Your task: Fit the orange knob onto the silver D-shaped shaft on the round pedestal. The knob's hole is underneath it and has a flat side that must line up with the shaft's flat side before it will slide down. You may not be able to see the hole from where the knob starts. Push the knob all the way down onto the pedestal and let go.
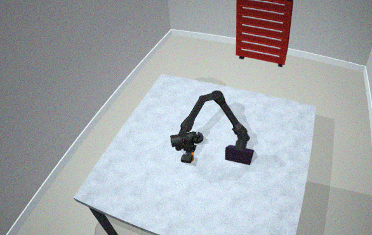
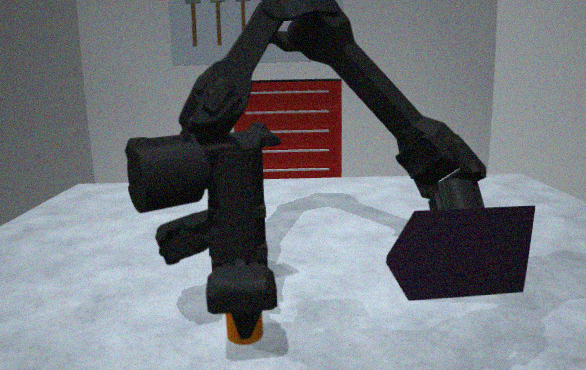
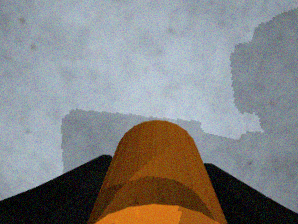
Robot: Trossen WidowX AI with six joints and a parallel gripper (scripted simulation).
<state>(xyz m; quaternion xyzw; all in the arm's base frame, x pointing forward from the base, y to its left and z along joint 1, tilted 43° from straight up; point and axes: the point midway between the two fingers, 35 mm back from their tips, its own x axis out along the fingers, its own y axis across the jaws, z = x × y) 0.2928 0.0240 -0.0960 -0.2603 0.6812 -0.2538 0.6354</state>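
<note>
The round dark pedestal is 10 mm ahead of my gripper tip, 170 mm to the right of it and 20 mm above it. The rest, counted from my gripper tip: orange knob (30 mm above).
</note>
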